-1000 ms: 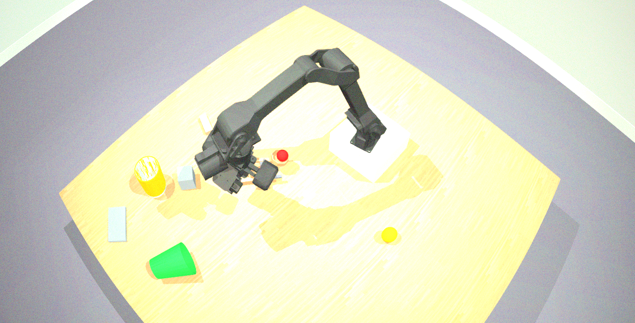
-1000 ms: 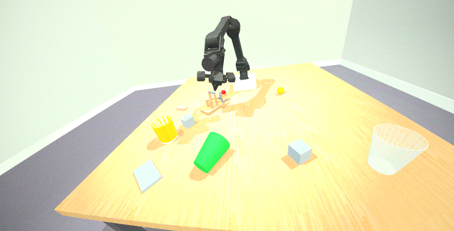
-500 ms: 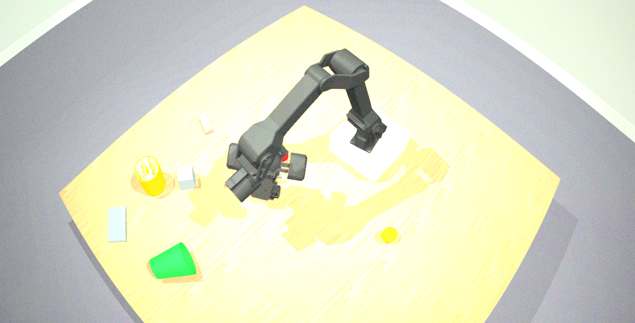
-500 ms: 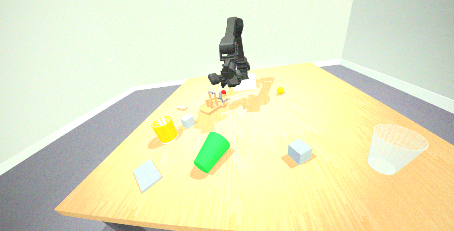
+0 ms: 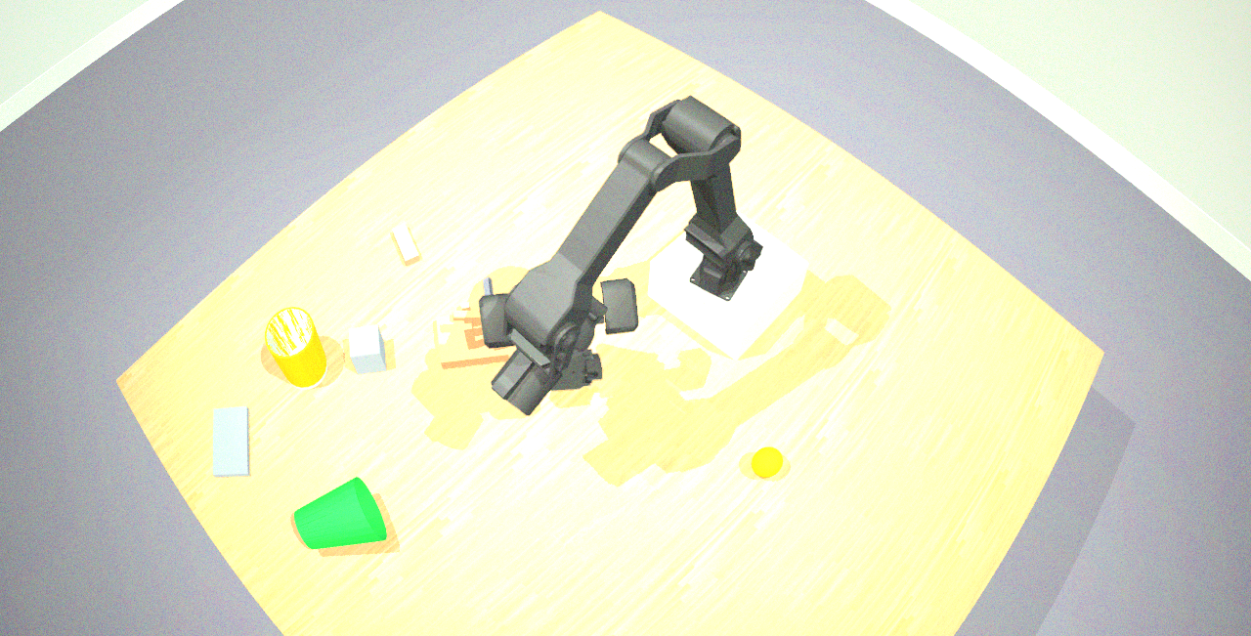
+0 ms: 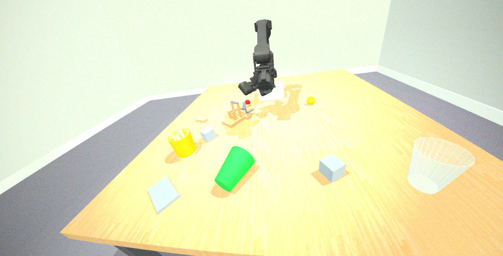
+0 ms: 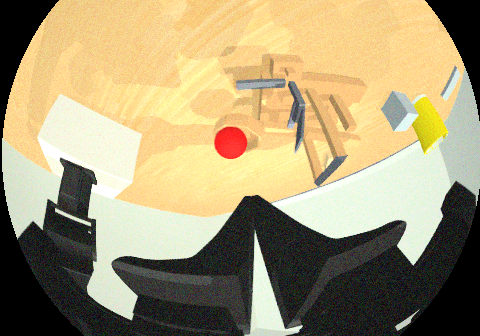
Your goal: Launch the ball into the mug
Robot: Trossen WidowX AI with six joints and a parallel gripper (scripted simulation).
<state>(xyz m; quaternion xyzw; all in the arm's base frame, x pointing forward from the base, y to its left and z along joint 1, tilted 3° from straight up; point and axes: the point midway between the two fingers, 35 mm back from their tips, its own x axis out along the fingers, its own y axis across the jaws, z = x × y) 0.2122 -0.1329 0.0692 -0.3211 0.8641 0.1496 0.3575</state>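
The red ball is 4 cm behind my gripper tip, 2 cm to the right of it and 7 cm below it. Also, from my gripper tip: yellow ball 1 cm ahead, 34 cm to the left, 11 cm below; then small tan block 4 cm behind, 32 cm to the right, 12 cm below; then wooden catapult 1 cm ahead, 6 cm to the right, 8 cm below.
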